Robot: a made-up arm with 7 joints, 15 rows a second.
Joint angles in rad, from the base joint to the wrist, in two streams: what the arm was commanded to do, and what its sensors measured. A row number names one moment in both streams.
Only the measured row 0 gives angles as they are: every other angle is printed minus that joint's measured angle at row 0.
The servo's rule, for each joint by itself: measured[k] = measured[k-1] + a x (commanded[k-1-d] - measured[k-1]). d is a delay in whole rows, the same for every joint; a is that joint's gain. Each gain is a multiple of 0.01, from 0.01 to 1. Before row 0 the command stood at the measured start. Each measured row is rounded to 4 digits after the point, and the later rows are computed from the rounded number. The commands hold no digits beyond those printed.
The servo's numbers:
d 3
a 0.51 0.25 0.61 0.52 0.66 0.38 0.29
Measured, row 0:
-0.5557, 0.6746, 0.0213, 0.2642, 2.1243, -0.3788, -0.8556
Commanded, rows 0 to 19:
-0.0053, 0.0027, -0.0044, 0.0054, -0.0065, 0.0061, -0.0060
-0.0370, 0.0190, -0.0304, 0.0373, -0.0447, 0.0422, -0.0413
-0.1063, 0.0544, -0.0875, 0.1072, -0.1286, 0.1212, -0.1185
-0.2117, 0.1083, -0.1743, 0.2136, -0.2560, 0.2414, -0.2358
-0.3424, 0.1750, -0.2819, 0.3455, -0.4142, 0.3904, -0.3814
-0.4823, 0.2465, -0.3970, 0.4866, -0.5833, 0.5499, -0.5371
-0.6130, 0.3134, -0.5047, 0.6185, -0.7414, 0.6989, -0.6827
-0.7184, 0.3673, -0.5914, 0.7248, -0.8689, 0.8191, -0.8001
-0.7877, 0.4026, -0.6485, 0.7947, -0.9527, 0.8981, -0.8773
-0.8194, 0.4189, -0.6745, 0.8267, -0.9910, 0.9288, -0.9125
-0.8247, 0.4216, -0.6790, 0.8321, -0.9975, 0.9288, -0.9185
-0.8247, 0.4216, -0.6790, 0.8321, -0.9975, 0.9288, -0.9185
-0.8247, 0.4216, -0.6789, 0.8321, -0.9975, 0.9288, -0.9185
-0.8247, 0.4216, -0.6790, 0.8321, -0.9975, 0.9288, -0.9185
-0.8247, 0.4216, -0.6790, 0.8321, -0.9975, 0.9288, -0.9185
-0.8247, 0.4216, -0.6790, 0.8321, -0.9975, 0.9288, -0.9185
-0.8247, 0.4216, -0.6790, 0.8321, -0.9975, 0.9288, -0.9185
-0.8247, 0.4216, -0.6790, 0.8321, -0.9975, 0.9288, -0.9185
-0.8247, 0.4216, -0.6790, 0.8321, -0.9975, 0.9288, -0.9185
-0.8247, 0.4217, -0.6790, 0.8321, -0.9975, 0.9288, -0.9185
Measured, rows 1 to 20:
0.0000, 0.0000, 0.0000, 0.0000, 0.0000, 0.0000, 0.0000
0.0000, 0.0000, 0.0000, 0.0000, 0.0000, 0.0000, 0.0000
0.0000, 0.0000, 0.0000, 0.0000, 0.0000, 0.0000, 0.0000
-0.0027, 0.0007, -0.0027, 0.0028, -0.0043, 0.0023, -0.0017
-0.0202, 0.0053, -0.0196, 0.0207, -0.0310, 0.0175, -0.0132
-0.0641, 0.0176, -0.0610, 0.0657, -0.0954, 0.0569, -0.0437
-0.1394, 0.0403, -0.1301, 0.1426, -0.2014, 0.1270, -0.0994
-0.2429, 0.0740, -0.2227, 0.2481, -0.3418, 0.2271, -0.1812
-0.3650, 0.1171, -0.3290, 0.3721, -0.5012, 0.3498, -0.2844
-0.4915, 0.1662, -0.4362, 0.5002, -0.6597, 0.4825, -0.3999
-0.6072, 0.2165, -0.5309, 0.6170, -0.7978, 0.6104, -0.5160
-0.6993, 0.2630, -0.6026, 0.7094, -0.9000, 0.7197, -0.6208
-0.7606, 0.3020, -0.6465, 0.7704, -0.9601, 0.7992, -0.7054
-0.7933, 0.3319, -0.6663, 0.8025, -0.9848, 0.8484, -0.7672
-0.8093, 0.3543, -0.6740, 0.8179, -0.9932, 0.8790, -0.8111
-0.8172, 0.3711, -0.6770, 0.8253, -0.9960, 0.8979, -0.8422
-0.8210, 0.3837, -0.6782, 0.8288, -0.9970, 0.9096, -0.8643
-0.8229, 0.3932, -0.6787, 0.8305, -0.9973, 0.9169, -0.8800
-0.8238, 0.4003, -0.6789, 0.8313, -0.9974, 0.9214, -0.8912
-0.8243, 0.4056, -0.6790, 0.8317, -0.9975, 0.9242, -0.8991

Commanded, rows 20 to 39:
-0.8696, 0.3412, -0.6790, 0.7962, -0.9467, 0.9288, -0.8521
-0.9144, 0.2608, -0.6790, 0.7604, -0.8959, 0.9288, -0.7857
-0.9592, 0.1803, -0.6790, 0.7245, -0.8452, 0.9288, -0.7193
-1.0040, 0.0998, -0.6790, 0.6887, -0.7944, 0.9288, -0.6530
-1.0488, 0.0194, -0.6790, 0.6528, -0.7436, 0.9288, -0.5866
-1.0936, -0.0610, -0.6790, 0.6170, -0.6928, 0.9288, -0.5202
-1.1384, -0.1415, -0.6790, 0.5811, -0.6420, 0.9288, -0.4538
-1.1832, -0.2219, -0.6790, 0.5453, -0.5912, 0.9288, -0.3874
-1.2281, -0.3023, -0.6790, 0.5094, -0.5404, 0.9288, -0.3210
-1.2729, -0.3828, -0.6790, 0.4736, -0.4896, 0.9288, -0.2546
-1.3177, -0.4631, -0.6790, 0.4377, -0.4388, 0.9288, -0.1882
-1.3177, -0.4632, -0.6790, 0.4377, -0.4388, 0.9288, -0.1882
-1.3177, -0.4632, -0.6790, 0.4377, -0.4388, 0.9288, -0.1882
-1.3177, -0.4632, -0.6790, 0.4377, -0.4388, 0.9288, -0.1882
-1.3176, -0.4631, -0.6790, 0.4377, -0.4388, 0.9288, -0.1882
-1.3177, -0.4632, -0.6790, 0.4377, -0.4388, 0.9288, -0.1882
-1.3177, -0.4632, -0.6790, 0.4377, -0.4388, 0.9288, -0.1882
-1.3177, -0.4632, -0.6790, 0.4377, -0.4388, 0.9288, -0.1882
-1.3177, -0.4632, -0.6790, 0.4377, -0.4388, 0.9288, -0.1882
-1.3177, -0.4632, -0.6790, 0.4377, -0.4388, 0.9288, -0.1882
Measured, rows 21 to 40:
-0.8245, 0.4096, -0.6790, 0.8319, -0.9975, 0.9259, -0.9047
-0.8246, 0.4126, -0.6790, 0.8320, -0.9975, 0.9270, -0.9087
-0.8247, 0.4149, -0.6790, 0.8321, -0.9975, 0.9277, -0.9115
-0.8476, 0.3965, -0.6790, 0.8134, -0.9640, 0.9281, -0.8943
-0.8817, 0.3626, -0.6790, 0.7858, -0.9191, 0.9284, -0.8628
-0.9212, 0.3170, -0.6790, 0.7539, -0.8703, 0.9286, -0.8212
-0.9634, 0.2627, -0.6790, 0.7200, -0.8202, 0.9287, -0.7724
-1.0070, 0.2019, -0.6790, 0.6851, -0.7696, 0.9287, -0.7185
-1.0512, 0.1362, -0.6790, 0.6497, -0.7189, 0.9287, -0.6610
-1.0957, 0.0668, -0.6790, 0.6140, -0.6681, 0.9287, -0.6009
-1.1403, -0.0054, -0.6790, 0.5783, -0.6173, 0.9287, -0.5390
-1.1851, -0.0796, -0.6790, 0.5425, -0.5665, 0.9287, -0.4758
-1.2299, -0.1554, -0.6790, 0.5067, -0.5157, 0.9287, -0.4117
-1.2747, -0.2323, -0.6790, 0.4708, -0.4649, 0.9287, -0.3469
-1.2966, -0.2900, -0.6790, 0.4536, -0.4477, 0.9287, -0.3009
-1.3074, -0.3333, -0.6790, 0.4453, -0.4418, 0.9287, -0.2682
-1.3127, -0.3658, -0.6790, 0.4413, -0.4398, 0.9287, -0.2450
-1.3152, -0.3901, -0.6790, 0.4394, -0.4391, 0.9287, -0.2285
-1.3165, -0.4084, -0.6790, 0.4385, -0.4389, 0.9287, -0.2168
-1.3171, -0.4221, -0.6790, 0.4381, -0.4388, 0.9287, -0.2085

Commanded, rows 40 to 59:
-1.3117, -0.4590, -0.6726, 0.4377, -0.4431, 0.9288, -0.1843
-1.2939, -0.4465, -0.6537, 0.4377, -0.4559, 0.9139, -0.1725
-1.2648, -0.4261, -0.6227, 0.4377, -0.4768, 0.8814, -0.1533
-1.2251, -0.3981, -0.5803, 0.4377, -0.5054, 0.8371, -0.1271
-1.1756, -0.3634, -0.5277, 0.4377, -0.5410, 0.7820, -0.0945
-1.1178, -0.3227, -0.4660, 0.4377, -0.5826, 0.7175, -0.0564
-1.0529, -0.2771, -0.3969, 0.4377, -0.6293, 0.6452, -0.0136
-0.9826, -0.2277, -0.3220, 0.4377, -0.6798, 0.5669, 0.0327
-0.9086, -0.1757, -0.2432, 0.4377, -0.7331, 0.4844, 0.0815
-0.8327, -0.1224, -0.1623, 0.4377, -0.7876, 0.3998, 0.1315
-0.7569, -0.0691, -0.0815, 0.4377, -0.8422, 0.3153, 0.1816
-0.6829, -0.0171, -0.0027, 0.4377, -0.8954, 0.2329, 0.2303
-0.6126, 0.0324, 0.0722, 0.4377, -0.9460, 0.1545, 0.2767
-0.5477, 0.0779, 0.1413, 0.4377, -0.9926, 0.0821, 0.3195
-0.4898, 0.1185, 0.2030, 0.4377, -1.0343, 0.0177, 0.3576
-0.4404, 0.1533, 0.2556, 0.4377, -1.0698, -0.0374, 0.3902
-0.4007, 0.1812, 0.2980, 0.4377, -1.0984, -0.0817, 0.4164
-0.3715, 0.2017, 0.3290, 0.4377, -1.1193, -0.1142, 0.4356
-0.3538, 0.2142, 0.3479, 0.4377, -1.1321, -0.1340, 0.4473
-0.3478, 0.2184, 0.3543, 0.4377, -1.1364, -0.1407, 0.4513
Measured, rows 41 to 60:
-1.3174, -0.4324, -0.6790, 0.4379, -0.4388, 0.9287, -0.2026
-1.3176, -0.4401, -0.6790, 0.4378, -0.4388, 0.9287, -0.1984
-1.3177, -0.4459, -0.6790, 0.4377, -0.4388, 0.9287, -0.1954
-1.3146, -0.4492, -0.6751, 0.4377, -0.4416, 0.9287, -0.1922
-1.3040, -0.4485, -0.6620, 0.4377, -0.4510, 0.9231, -0.1865
-1.2840, -0.4429, -0.6380, 0.4377, -0.4680, 0.9073, -0.1769
-1.2540, -0.4317, -0.6028, 0.4377, -0.4927, 0.8806, -0.1625
-1.2140, -0.4146, -0.5570, 0.4377, -0.5246, 0.8431, -0.1428
-1.1649, -0.3916, -0.5015, 0.4377, -0.5629, 0.7954, -0.1177
-1.1078, -0.3630, -0.4377, 0.4377, -0.6067, 0.7383, -0.0875
-1.0439, -0.3292, -0.3671, 0.4377, -0.6549, 0.6732, -0.0526
-0.9749, -0.2908, -0.2915, 0.4377, -0.7065, 0.6015, -0.0137
-0.9024, -0.2487, -0.2127, 0.4377, -0.7600, 0.5249, 0.0284
-0.8282, -0.2038, -0.1327, 0.4377, -0.8143, 0.4453, 0.0728
-0.7541, -0.1571, -0.0534, 0.4377, -0.8678, 0.3646, 0.1185
-0.6819, -0.1097, 0.0232, 0.4377, -0.9194, 0.2848, 0.1644
-0.6135, -0.0628, 0.0952, 0.4377, -0.9677, 0.2078, 0.2094
-0.5504, -0.0175, 0.1610, 0.4377, -1.0117, 0.1356, 0.2524
-0.4943, 0.0252, 0.2187, 0.4377, -1.0500, 0.0699, 0.2924
-0.4466, 0.0642, 0.2671, 0.4377, -1.0819, 0.0123, 0.3284

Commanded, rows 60 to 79:
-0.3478, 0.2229, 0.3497, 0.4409, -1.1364, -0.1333, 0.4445
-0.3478, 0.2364, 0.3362, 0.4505, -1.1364, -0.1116, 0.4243
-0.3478, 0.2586, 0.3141, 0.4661, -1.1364, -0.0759, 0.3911
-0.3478, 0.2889, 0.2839, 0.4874, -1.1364, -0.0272, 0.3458
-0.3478, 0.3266, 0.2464, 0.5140, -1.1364, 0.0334, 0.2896
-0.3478, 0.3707, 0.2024, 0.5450, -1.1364, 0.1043, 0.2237
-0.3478, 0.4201, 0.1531, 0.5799, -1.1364, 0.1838, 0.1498
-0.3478, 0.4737, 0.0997, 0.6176, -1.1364, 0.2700, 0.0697
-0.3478, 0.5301, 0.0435, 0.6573, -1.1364, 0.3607, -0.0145
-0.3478, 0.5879, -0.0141, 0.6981, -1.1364, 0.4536, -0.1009
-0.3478, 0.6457, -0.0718, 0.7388, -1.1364, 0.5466, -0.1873
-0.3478, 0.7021, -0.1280, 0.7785, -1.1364, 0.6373, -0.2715
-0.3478, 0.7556, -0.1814, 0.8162, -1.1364, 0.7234, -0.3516
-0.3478, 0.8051, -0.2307, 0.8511, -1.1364, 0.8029, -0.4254
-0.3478, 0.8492, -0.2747, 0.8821, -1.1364, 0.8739, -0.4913
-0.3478, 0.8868, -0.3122, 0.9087, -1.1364, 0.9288, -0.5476
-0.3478, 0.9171, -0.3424, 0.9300, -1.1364, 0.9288, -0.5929
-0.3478, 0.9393, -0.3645, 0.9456, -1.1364, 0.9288, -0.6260
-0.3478, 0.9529, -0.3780, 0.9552, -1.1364, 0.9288, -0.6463
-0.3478, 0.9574, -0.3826, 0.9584, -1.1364, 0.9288, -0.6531
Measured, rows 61 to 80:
-0.4083, 0.0986, 0.3049, 0.4377, -1.1066, -0.0358, 0.3595
-0.3805, 0.1275, 0.3311, 0.4377, -1.1234, -0.0731, 0.3850
-0.3638, 0.1502, 0.3453, 0.4377, -1.1320, -0.0988, 0.4042
-0.3556, 0.1684, 0.3480, 0.4394, -1.1349, -0.1119, 0.4159
-0.3516, 0.1854, 0.3408, 0.4452, -1.1359, -0.1118, 0.4183
-0.3497, 0.2037, 0.3245, 0.4561, -1.1362, -0.0982, 0.4104
-0.3487, 0.2250, 0.2997, 0.4724, -1.1363, -0.0712, 0.3917
-0.3482, 0.2504, 0.2672, 0.4940, -1.1364, -0.0315, 0.3621
-0.3480, 0.2805, 0.2277, 0.5205, -1.1364, 0.0201, 0.3220
-0.3479, 0.3154, 0.1822, 0.5514, -1.1364, 0.0823, 0.2721
-0.3478, 0.3550, 0.1319, 0.5858, -1.1364, 0.1536, 0.2134
-0.3478, 0.3988, 0.0780, 0.6230, -1.1364, 0.2323, 0.1473
-0.3478, 0.4461, 0.0218, 0.6621, -1.1364, 0.3164, 0.0753
-0.3478, 0.4960, -0.0353, 0.7020, -1.1364, 0.4039, -0.0009
-0.3478, 0.5475, -0.0918, 0.7418, -1.1364, 0.4926, -0.0794
-0.3478, 0.5995, -0.1465, 0.7805, -1.1364, 0.5803, -0.1583
-0.3478, 0.6509, -0.1979, 0.8172, -1.1364, 0.6649, -0.2358
-0.3478, 0.7005, -0.2447, 0.8509, -1.1364, 0.7443, -0.3099
-0.3478, 0.7471, -0.2859, 0.8810, -1.1364, 0.8144, -0.3788
-0.3478, 0.7896, -0.3204, 0.9065, -1.1364, 0.8579, -0.4409

